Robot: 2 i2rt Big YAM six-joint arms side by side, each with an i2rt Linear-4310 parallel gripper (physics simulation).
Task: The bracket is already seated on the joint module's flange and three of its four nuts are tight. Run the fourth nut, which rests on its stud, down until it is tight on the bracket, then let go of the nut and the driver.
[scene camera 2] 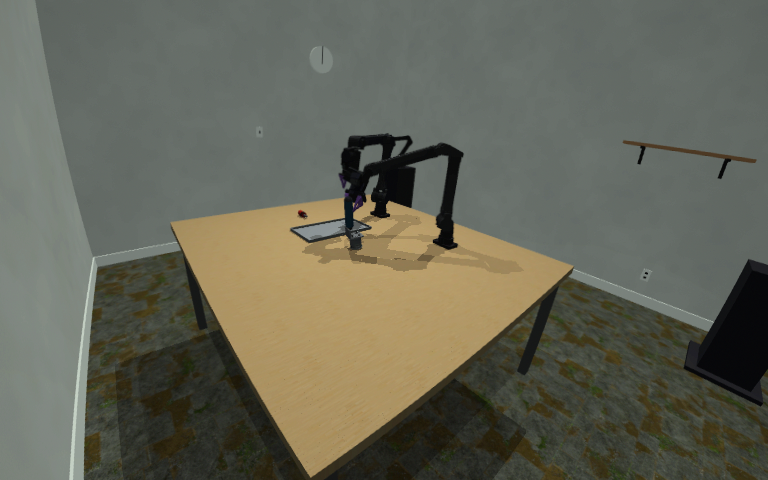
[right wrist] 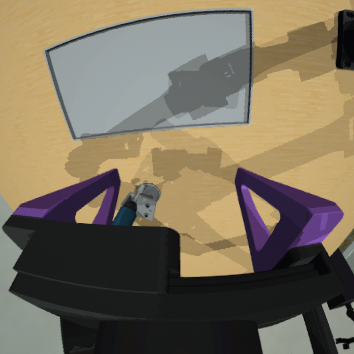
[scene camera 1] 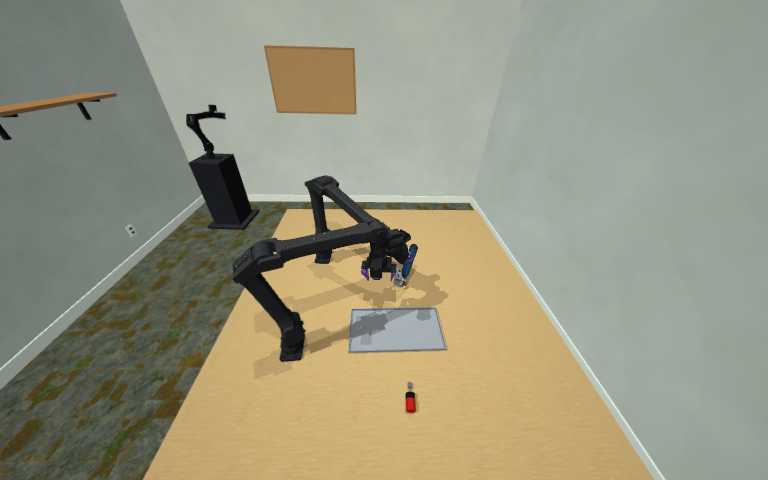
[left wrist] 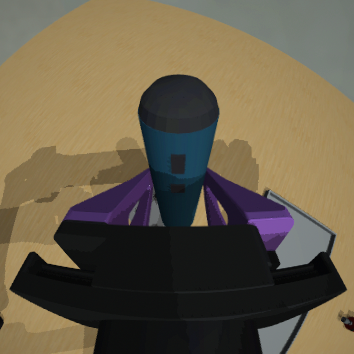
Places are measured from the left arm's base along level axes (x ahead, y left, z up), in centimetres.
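Pixels of known places: left gripper, fingertip midpoint: (scene camera 2: 348,210) (scene camera 1: 410,257) (left wrist: 177,174); right gripper, fingertip midpoint: (right wrist: 177,174) (scene camera 1: 379,280); left arm's base at its link origin: (scene camera 2: 444,244) (scene camera 1: 323,257); right arm's base at its link origin: (scene camera 2: 380,215) (right wrist: 351,41) (scene camera 1: 293,347).
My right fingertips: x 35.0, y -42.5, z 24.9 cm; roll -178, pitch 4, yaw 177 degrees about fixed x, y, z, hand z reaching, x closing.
For each thing: its middle in the pictures, then the offset to it from my right fingertips.
- blue driver at the middle of its body: (left wrist: 177,201) (right wrist: 119,228) (scene camera 2: 349,218) (scene camera 1: 407,265) dx +13.8, dy +20.0, dz -9.6 cm
- pale grey bracket at the middle of its body: (left wrist: 155,211) (right wrist: 138,211) (scene camera 2: 354,232) (scene camera 1: 402,272) dx +11.8, dy +21.9, dz -16.4 cm
- red-and-black tool at the middle of its body: (left wrist: 351,323) (scene camera 1: 410,396) (scene camera 2: 303,214) dx +12.3, dy -35.7, dz -23.2 cm
My left gripper (left wrist: 177,174) is shut on the blue driver (scene camera 1: 408,264) (scene camera 2: 348,212) (left wrist: 179,150) (right wrist: 124,216), gripping its body below the dark rounded cap. The driver leans, with its lower end at the pale grey bracket (right wrist: 145,207) on the joint module (scene camera 1: 399,279) (scene camera 2: 355,242). The nuts and the exact contact of the driver's tip are too small or hidden to tell. My right gripper (scene camera 1: 378,273) (right wrist: 177,174) is wide open and empty, beside the driver; in the right wrist view the module shows beyond its fingers, nearer the picture-left finger.
A grey, dark-rimmed tray (scene camera 1: 397,351) (scene camera 2: 304,236) (right wrist: 249,75) lies on the table beside the module. A red-and-black tool (scene camera 1: 410,400) (scene camera 2: 302,213) (left wrist: 348,323) lies beyond the tray from the module. The two arms' wrists are close together above the module.
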